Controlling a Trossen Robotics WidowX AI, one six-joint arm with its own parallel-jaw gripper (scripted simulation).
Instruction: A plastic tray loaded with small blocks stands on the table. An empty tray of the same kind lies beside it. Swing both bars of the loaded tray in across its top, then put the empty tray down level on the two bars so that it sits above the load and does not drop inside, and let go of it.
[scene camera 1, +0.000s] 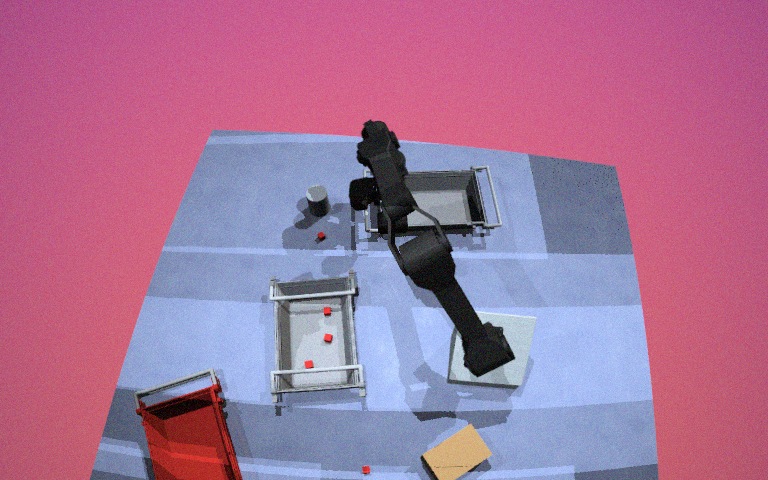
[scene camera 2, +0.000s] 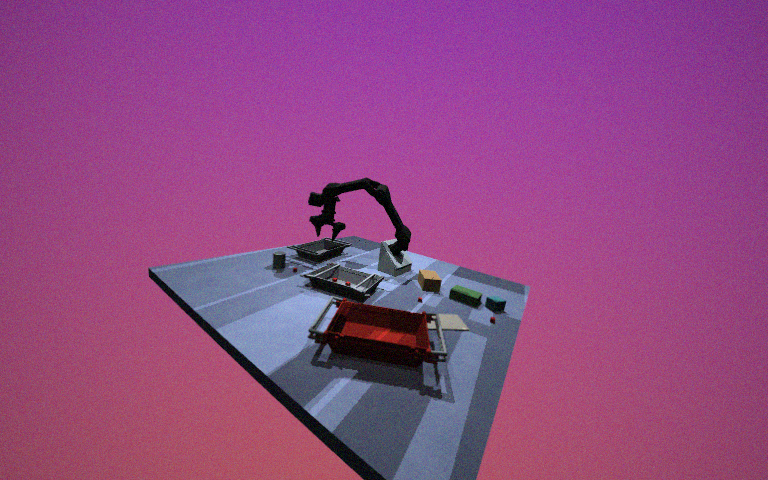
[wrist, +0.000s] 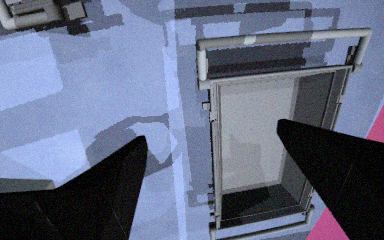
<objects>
grey tray: scene camera 1; scene camera 2; wrist 255, 179
same spot on grey tray: (scene camera 2: 319, 250) = (scene camera 1: 448, 191)
</objects>
